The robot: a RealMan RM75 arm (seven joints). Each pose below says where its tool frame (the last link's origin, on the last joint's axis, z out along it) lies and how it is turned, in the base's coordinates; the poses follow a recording.
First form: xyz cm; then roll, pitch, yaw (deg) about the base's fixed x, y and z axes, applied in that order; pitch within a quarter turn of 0, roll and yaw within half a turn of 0.
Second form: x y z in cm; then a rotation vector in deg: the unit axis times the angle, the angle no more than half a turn. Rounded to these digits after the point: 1 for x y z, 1 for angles.
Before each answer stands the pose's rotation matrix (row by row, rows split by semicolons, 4 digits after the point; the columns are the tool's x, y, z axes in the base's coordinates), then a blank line. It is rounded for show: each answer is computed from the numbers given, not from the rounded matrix.
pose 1, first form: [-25.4, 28.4, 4.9, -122.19, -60.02, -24.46]
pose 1, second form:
0.4549 0.4467 0.7704; -0.2069 -0.7884 0.5793; 0.8662 -0.4229 -0.2662

[-25.4, 28.4, 4.9, -119.5, -11.4, -77.9]
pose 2, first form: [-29.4, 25.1, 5.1, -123.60, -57.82, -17.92]
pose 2, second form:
0.5067 0.5005 0.7019; -0.1639 -0.7435 0.6484; 0.8464 -0.4436 -0.2947

[-29.4, 25.1, 5.1, -118.8, -15.7, -72.3]
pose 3, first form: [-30.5, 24.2, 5.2, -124.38, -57.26, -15.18]
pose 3, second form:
0.5220 0.5221 0.6745; -0.1416 -0.7268 0.6721; 0.8411 -0.4464 -0.3054

[-30.5, 24.2, 5.2, -118.6, -17.7, -70.4]
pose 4, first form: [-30.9, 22.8, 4.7, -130.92, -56.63, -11.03]
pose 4, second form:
0.5399 0.4941 0.6815; -0.1052 -0.7636 0.6370; 0.8351 -0.4156 -0.3603

[-30.9, 22.8, 4.7, -122.7, -17.9, -69.9]
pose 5, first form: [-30.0, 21.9, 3.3, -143.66, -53.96, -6.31]
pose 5, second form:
0.5848 0.3877 0.7125; -0.0647 -0.8533 0.5174; 0.8086 -0.3486 -0.4739

[-30.0, 21.9, 3.3, -132.8, -14.7, -69.4]
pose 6, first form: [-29.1, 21.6, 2.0, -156.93, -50.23, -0.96]
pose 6, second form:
0.6396 0.2857 0.7136; -0.0107 -0.9249 0.3800; 0.7686 -0.2507 -0.5885

[-29.1, 21.6, 2.0, -143.9, -12.6, -67.7]
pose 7, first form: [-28.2, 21.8, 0.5, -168.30, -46.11, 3.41]
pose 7, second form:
0.6920 0.2041 0.6924; 0.0412 -0.9688 0.2444; 0.7207 -0.1406 -0.6789

[-28.2, 21.8, 0.5, -154.3, -11.3, -65.3]
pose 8, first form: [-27.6, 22.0, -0.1, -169.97, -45.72, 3.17]
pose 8, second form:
0.6971 0.1790 0.6943; 0.0386 -0.9763 0.2129; 0.7159 -0.1216 -0.6875

[-27.6, 22.0, -0.1, -156.1, -10.1, -65.5]
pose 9, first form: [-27.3, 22.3, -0.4, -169.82, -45.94, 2.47]
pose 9, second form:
0.6948 0.1693 0.6990; 0.0300 -0.9779 0.2071; 0.7186 -0.1229 -0.6845

[-27.3, 22.3, -0.4, -156.1, -9.3, -65.9]
